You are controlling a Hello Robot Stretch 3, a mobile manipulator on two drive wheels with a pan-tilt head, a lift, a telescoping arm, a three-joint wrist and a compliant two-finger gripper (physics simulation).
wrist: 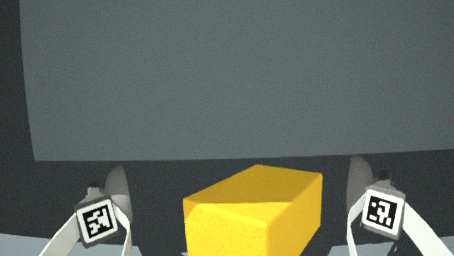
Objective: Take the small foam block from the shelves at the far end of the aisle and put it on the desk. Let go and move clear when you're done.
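Places are measured from the robot's base along level axes (x left, y back, z up), in millimetres.
Pixels of known places: gripper, fingertip midpoint: (237, 182).
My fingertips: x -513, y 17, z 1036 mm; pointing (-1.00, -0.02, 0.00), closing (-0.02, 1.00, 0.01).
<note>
Behind a point stands the place of what it marks.
The yellow foam block (252, 215) @[x -464, y 26, z 1036 mm] is at the bottom middle of the wrist view, turned at an angle, with its top and two sides showing. Its lower part is cut off by the frame's edge. My gripper (237, 182) @[x -513, y 17, z 1037 mm] is open wide, with one finger on each side of the block. A gap shows between the block and each finger, wider on the left than on the right. Neither finger touches the block. The desk does not show in this view.
A large flat grey panel (225, 75) @[x -758, y -3, z 1134 mm] fills the upper part of the view, with a dark band (155, 185) @[x -631, y -90, z 991 mm] below and to its left. A paler grey surface (20, 245) @[x -490, y -156, z 991 mm] shows along the bottom edge, on both sides of the block.
</note>
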